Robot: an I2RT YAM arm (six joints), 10 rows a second.
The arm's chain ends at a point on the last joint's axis. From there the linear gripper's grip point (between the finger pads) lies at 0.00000 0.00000 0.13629 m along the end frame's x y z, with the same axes.
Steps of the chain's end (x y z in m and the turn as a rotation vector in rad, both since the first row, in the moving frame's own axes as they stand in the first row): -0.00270 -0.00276 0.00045 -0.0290 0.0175 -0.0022; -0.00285 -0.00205 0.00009 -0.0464 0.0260 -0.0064; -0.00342 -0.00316 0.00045 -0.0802 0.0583 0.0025; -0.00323 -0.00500 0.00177 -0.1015 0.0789 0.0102
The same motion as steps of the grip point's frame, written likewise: -0.00031 0.00119 0.00037 -0.0290 0.0175 -0.0022; 0.00071 0.00426 -0.00010 -0.0464 0.0260 -0.0064; 0.00450 0.00776 -0.00022 -0.0802 0.0583 0.0025; 0.00742 0.00885 0.00065 -0.1015 0.0789 0.0102
